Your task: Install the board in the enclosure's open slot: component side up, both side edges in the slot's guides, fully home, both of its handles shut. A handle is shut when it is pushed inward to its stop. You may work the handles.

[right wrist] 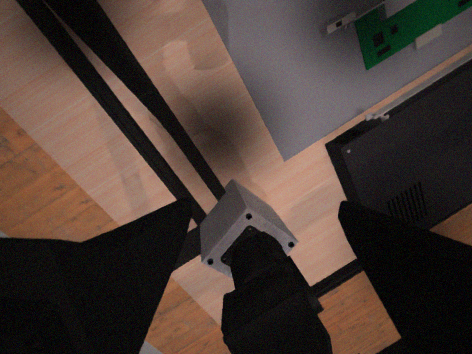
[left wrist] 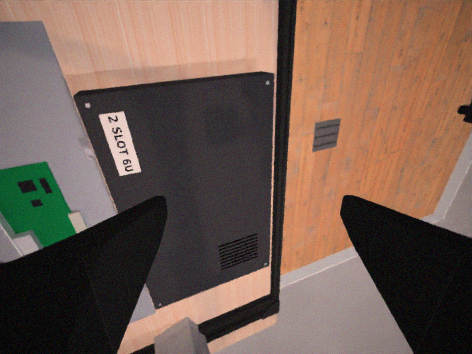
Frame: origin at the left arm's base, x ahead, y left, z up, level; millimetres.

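Seen in the pictures: left gripper, fingertip midpoint: [left wrist: 254, 204]; right gripper, fingertip midpoint: [right wrist: 264, 207]; right arm's base, link origin: [right wrist: 251, 252].
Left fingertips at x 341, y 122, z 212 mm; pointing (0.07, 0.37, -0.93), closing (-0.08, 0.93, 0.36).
Pixels of each thing's top centre, then the offset from my left fingertips to it. "spot": a spot on its surface instead.
- green board, surface spot: [left wrist: 42, 210] spot: dz -311, dx +179, dy -196 mm
- light handle, top centre: [right wrist: 339, 23] dz -296, dx +378, dy -223 mm
- black enclosure, top centre: [left wrist: 201, 212] [right wrist: 462, 144] dz -266, dx +198, dy +47 mm
A green board [left wrist: 42, 210] [right wrist: 400, 37] with dark chips lies on a grey mat [left wrist: 75, 100] [right wrist: 260, 75], chips facing up. A light handle [right wrist: 341, 23] shows at its end in the right wrist view. The black enclosure [left wrist: 190, 190] [right wrist: 405, 150], labelled "2 SLOT 6U", lies beside the mat. Small light metal parts [right wrist: 377, 117] show at its mat-side edge; whether the slot is open cannot be told. My left gripper [left wrist: 254, 204] is open and empty, above the enclosure and the table edge. My right gripper [right wrist: 264, 207] is open and empty, off the enclosure's corner, away from the board.
A black frame bar [left wrist: 284, 150] runs along the table edge beside the enclosure. A grey block [left wrist: 181, 337] shows at the bottom of the left wrist view. In the right wrist view a grey mount [right wrist: 230, 215] with a black part and black bars [right wrist: 145, 90] stand near the fingers.
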